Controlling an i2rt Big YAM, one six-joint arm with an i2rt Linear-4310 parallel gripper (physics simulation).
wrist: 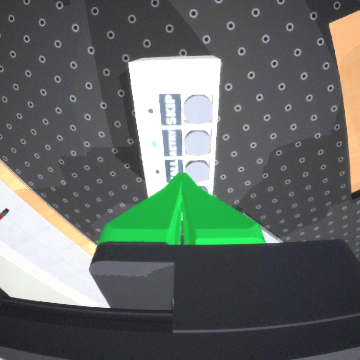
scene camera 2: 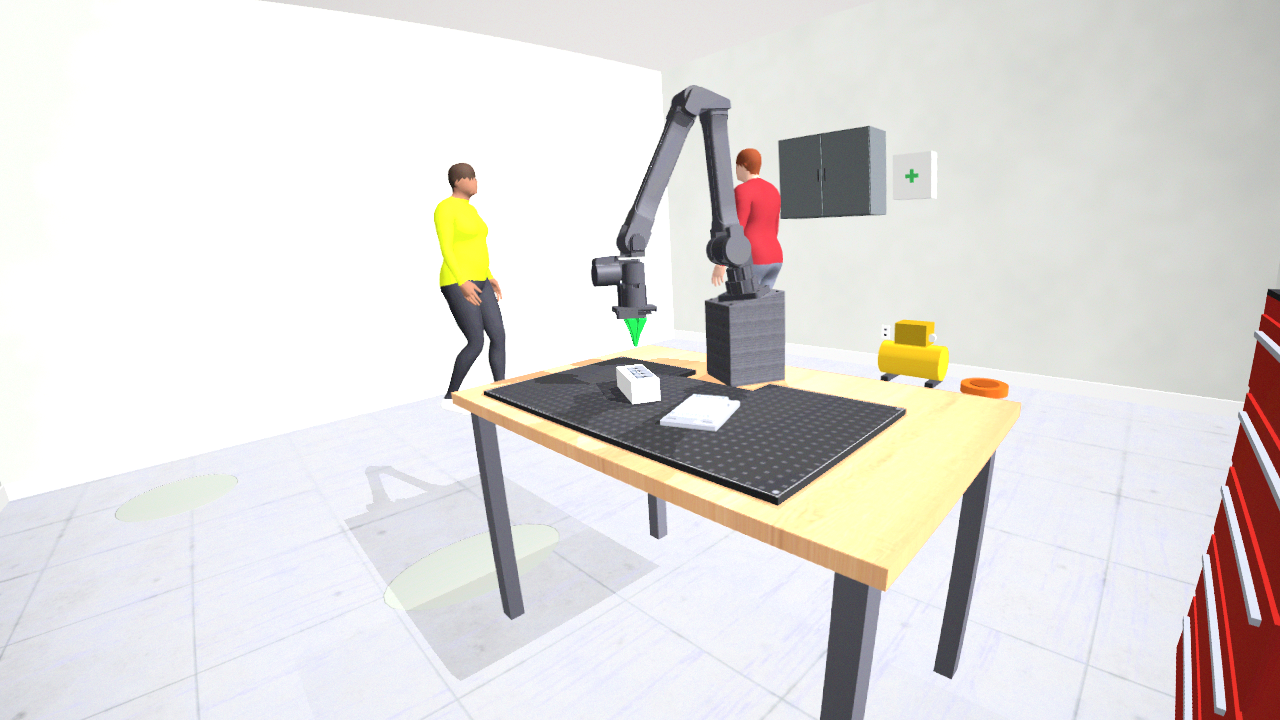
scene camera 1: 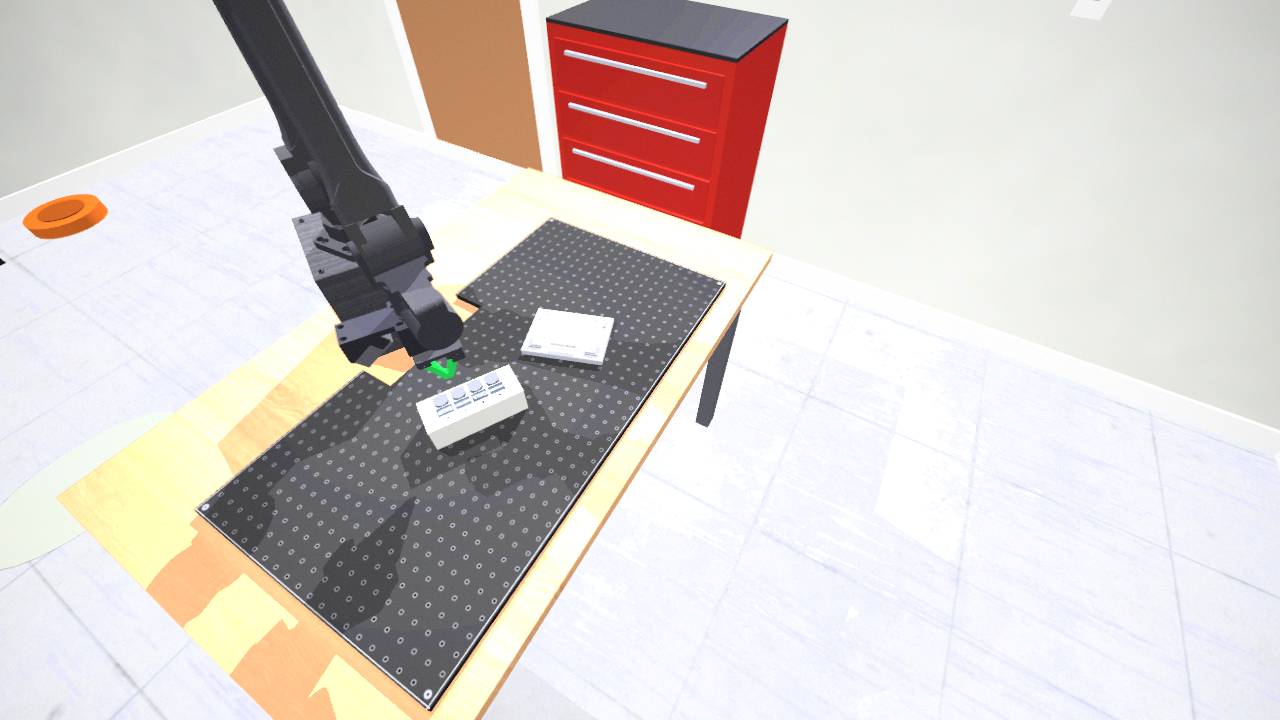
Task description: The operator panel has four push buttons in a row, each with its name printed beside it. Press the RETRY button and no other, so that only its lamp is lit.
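Places are measured from the arm's base along level axes (x left, y back, z up), in centimetres.
Pixels of known places: gripper, fingertip midpoint: (wrist: pixel 181 180) (scene camera 2: pixel 635 346) (scene camera 1: pixel 449 376); arm's base, link origin: (scene camera 2: pixel 744 296).
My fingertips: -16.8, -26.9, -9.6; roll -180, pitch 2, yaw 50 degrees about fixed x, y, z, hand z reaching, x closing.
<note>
Ahead of a thing's pixels: the offset from my fingertips to its top centre, as dx, dy, dz. Level surfaces: height alone.
The white operator panel @(+1.0, -1.5, -5.9) (scene camera 1: pixel 474 416) (scene camera 2: pixel 639 387) (wrist: pixel 175 77) lies on the black perforated mat. In the wrist view the SKIP button @(-1.4, +2.7, -5.9) (wrist: pixel 198 108), the RETRY button @(+1.0, +0.9, -5.9) (wrist: pixel 198 143) and a third button @(+3.3, -1.0, -5.9) (wrist: pixel 197 170), its label partly hidden, show in a row. The RETRY lamp @(-1.5, -2.2, -6.1) (wrist: pixel 154 144) is lit cyan. The SKIP lamp @(-3.8, -0.3, -6.1) (wrist: pixel 151 111) and the third button's lamp @(+0.9, -4.1, -6.1) (wrist: pixel 157 172) are dark. The fourth button is mostly hidden behind the green fingers, and its lamp does not show. My gripper (scene camera 1: pixel 449 376) (scene camera 2: pixel 635 344) (wrist: pixel 181 180) is shut and empty, raised above the panel and apart from it.
A flat white box @(+23.6, -9.1, -8.9) (scene camera 1: pixel 568 335) (scene camera 2: pixel 700 411) lies on the mat @(dz -11.5) (scene camera 1: pixel 358 537) (scene camera 2: pixel 805 447) beside the panel. The mat is on a wooden table @(dz -12.8) (scene camera 1: pixel 116 483) (scene camera 2: pixel 948 447). The arm's dark base block (scene camera 2: pixel 745 340) stands at the table's rear edge. A red drawer cabinet (scene camera 1: pixel 644 125) stands beyond the table.
</note>
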